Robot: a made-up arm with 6 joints. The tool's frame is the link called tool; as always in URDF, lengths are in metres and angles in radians.
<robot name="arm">
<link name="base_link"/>
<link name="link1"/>
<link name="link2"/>
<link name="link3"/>
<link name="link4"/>
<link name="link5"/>
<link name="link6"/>
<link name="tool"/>
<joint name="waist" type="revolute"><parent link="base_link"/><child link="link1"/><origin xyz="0.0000 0.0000 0.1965" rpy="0.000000 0.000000 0.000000"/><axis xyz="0 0 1"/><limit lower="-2.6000" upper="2.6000" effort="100" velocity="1.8"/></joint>
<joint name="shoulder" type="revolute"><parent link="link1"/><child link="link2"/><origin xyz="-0.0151 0.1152 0.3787" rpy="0.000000 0.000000 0.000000"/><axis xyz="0 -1 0"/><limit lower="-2.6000" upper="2.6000" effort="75" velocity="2.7"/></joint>
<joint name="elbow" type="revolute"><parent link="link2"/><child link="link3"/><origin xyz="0.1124 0.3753 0.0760" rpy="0.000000 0.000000 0.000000"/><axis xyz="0 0 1"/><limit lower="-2.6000" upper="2.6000" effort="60" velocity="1.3"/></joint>
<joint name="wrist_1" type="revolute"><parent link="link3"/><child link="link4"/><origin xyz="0.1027 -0.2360 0.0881" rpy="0.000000 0.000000 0.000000"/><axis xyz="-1 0 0"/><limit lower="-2.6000" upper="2.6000" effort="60" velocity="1.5"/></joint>
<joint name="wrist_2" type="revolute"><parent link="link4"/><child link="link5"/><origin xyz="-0.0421 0.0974 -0.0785" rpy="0.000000 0.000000 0.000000"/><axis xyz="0 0 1"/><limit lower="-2.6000" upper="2.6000" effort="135" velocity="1.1"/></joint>
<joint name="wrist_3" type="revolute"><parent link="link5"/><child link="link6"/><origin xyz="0.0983 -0.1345 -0.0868" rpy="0.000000 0.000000 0.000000"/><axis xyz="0 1 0"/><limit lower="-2.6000" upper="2.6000" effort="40" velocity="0.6"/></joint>
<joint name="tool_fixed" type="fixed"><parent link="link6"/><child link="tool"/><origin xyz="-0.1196 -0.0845 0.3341" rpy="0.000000 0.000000 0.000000"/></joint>
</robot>
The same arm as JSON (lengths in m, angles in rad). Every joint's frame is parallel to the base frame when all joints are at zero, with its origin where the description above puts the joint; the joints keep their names.
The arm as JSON. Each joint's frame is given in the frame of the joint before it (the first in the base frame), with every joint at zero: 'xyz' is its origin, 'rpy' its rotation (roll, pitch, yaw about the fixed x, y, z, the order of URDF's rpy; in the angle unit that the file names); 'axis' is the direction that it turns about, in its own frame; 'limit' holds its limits. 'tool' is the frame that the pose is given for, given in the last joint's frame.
{
  "units": {
    "length": "m",
    "angle": "rad"
  },
  "joints": [
    {
      "name": "waist",
      "type": "revolute",
      "origin": {
        "xyz": [
          0.0,
          0.0,
          0.1965
        ],
        "rpy": [
          0.0,
          0.0,
          0.0
        ]
      },
      "axis": [
        0.0,
        0.0,
        1.0
      ],
      "limit": {
        "lower": -2.6,
        "upper": 2.6
      }
    },
    {
      "name": "shoulder",
      "type": "revolute",
      "origin": {
        "xyz": [
          -0.0151,
          0.1152,
          0.3787
        ],
        "rpy": [
          0.0,
          0.0,
          0.0
        ]
      },
      "axis": [
        0.0,
        -1.0,
        0.0
      ],
      "limit": {
        "lower": -2.6,
        "upper": 2.6
      }
    },
    {
      "name": "elbow",
      "type": "revolute",
      "origin": {
        "xyz": [
          0.1124,
          0.3753,
          0.076
        ],
        "rpy": [
          0.0,
          0.0,
          0.0
        ]
      },
      "axis": [
        0.0,
        0.0,
        1.0
      ],
      "limit": {
        "lower": -2.6,
        "upper": 2.6
      }
    },
    {
      "name": "wrist_1",
      "type": "revolute",
      "origin": {
        "xyz": [
          0.1027,
          -0.236,
          0.0881
        ],
        "rpy": [
          0.0,
          0.0,
          0.0
        ]
      },
      "axis": [
        -1.0,
        0.0,
        0.0
      ],
      "limit": {
        "lower": -2.6,
        "upper": 2.6
      }
    },
    {
      "name": "wrist_2",
      "type": "revolute",
      "origin": {
        "xyz": [
          -0.0421,
          0.0974,
          -0.0785
        ],
        "rpy": [
          0.0,
          0.0,
          0.0
        ]
      },
      "axis": [
        0.0,
        0.0,
        1.0
      ],
      "limit": {
        "lower": -2.6,
        "upper": 2.6
      }
    },
    {
      "name": "wrist_3",
      "type": "revolute",
      "origin": {
        "xyz": [
          0.0983,
          -0.1345,
          -0.0868
        ],
        "rpy": [
          0.0,
          0.0,
          0.0
        ]
      },
      "axis": [
        0.0,
        1.0,
        0.0
      ],
      "limit": {
        "lower": -2.6,
        "upper": 2.6
      }
    }
  ],
  "tool": {
    "origin": {
      "xyz": [
        -0.1196,
        -0.0845,
        0.3341
      ],
      "rpy": [
        0.0,
        0.0,
        0.0
      ]
    }
  }
}

